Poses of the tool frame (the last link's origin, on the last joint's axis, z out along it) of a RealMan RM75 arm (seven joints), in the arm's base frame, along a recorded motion.
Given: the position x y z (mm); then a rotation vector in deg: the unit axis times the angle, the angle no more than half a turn.
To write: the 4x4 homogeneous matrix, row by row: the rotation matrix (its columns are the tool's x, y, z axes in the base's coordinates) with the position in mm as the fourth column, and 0 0 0 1 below. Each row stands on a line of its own. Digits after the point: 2 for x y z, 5 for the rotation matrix.
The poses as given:
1: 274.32 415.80 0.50 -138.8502 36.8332 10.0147
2: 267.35 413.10 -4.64 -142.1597 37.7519 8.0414
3: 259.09 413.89 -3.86 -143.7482 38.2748 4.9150
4: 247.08 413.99 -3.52 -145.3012 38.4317 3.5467
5: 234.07 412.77 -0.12 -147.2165 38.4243 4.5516
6: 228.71 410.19 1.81 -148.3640 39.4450 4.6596
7: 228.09 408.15 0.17 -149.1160 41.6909 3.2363
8: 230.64 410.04 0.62 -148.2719 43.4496 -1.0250
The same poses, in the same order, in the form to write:
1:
0.87289 -0.48705 0.02903 274.32
-0.40529 -0.69067 0.59892 415.80
-0.27165 -0.53456 -0.80028 0.50
0 0 0 1

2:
0.87356 -0.48496 0.04141 267.35
-0.42598 -0.72062 0.54703 413.10
-0.23545 -0.49551 -0.83609 -4.64
0 0 0 1

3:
0.87526 -0.47798 0.07389 259.09
-0.44380 -0.73299 0.51553 413.89
-0.19225 -0.48401 -0.85368 -3.86
0 0 0 1

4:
0.87683 -0.47343 0.08389 247.08
-0.45008 -0.74684 0.48954 413.99
-0.16912 -0.46700 -0.86793 -3.52
0 0 0 1

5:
0.87822 -0.47407 0.06316 234.07
-0.44620 -0.76462 0.46505 412.77
-0.17217 -0.43660 -0.88303 -0.12
0 0 0 1

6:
0.87322 -0.48377 0.05868 228.71
-0.45678 -0.77059 0.44445 410.19
-0.16979 -0.41491 -0.89388 1.81
0 0 0 1

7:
0.86109 -0.50274 0.07599 228.09
-0.48499 -0.76725 0.41964 408.15
-0.15267 -0.39821 -0.90450 0.17
0 0 0 1

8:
0.84946 -0.51059 0.13313 230.64
-0.51630 -0.75220 0.40942 410.04
-0.10890 -0.41652 -0.90258 0.62
0 0 0 1

